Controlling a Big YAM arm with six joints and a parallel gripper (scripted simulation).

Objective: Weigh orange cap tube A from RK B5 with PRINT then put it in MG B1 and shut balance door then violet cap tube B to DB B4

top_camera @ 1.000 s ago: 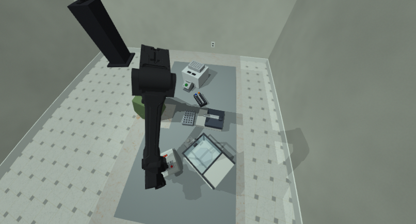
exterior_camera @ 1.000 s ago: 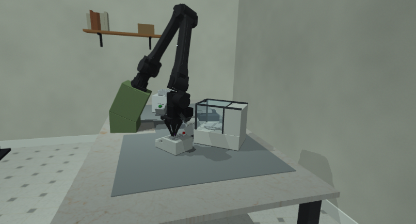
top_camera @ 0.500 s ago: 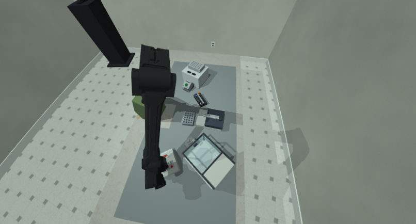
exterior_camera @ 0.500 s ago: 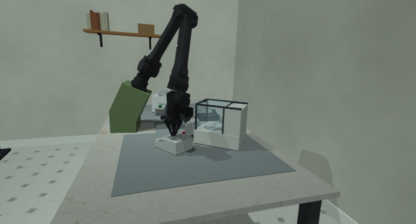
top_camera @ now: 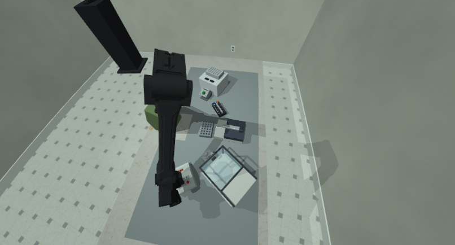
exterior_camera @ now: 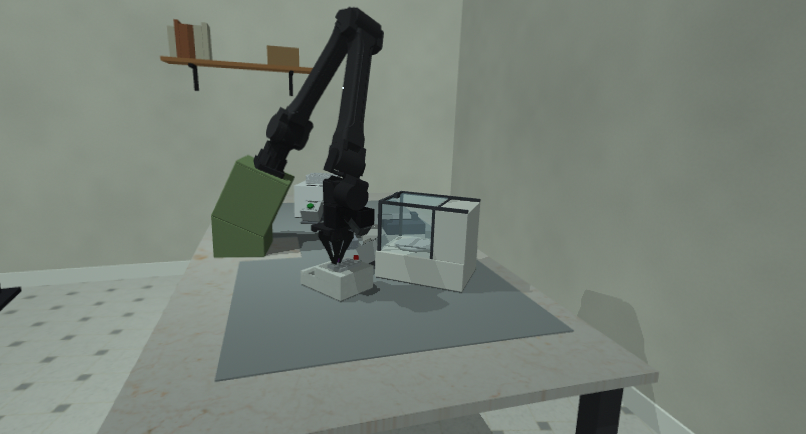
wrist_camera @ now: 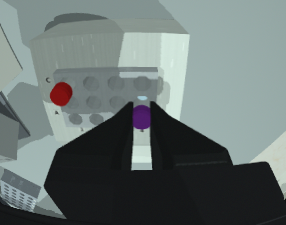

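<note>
The tube B is 20 mm below my hand. From my hand the other things lie so: red-capped tube 50 mm ahead, 10 mm to the left, 20 mm below; then balance pan 240 mm ahead, 70 mm to the left, 10 mm below; then dry block DB 10 mm ahead, 30 mm to the left, 50 mm below.
</note>
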